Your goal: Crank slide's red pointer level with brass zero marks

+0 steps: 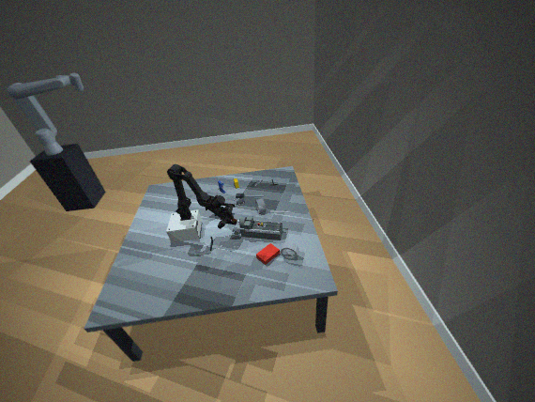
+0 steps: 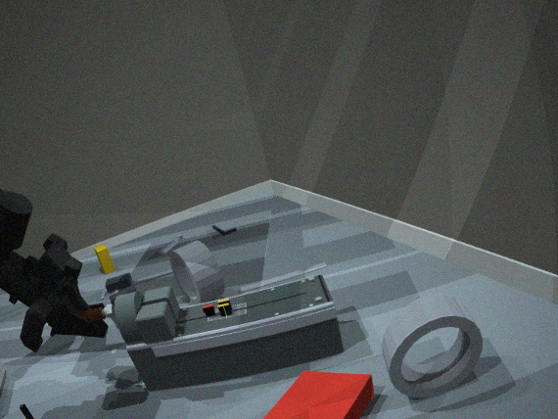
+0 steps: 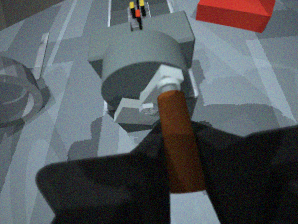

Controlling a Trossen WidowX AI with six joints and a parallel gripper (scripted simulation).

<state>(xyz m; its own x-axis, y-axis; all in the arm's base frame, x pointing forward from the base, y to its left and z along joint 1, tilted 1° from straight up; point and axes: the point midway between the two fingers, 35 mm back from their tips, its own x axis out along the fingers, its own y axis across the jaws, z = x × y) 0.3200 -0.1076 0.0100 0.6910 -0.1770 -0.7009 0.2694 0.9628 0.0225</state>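
Right now the red pointer is 14 cm ahead of my gripper tip, 3 cm to the right of it and 1 cm below it. The rest, counted from my gripper tip: brown handle 2 cm behind, 3 cm above; yellow block 2 cm behind, 57 cm to the left, 6 cm below; blue clamp 13 cm behind, 52 cm to the left, 4 cm below.
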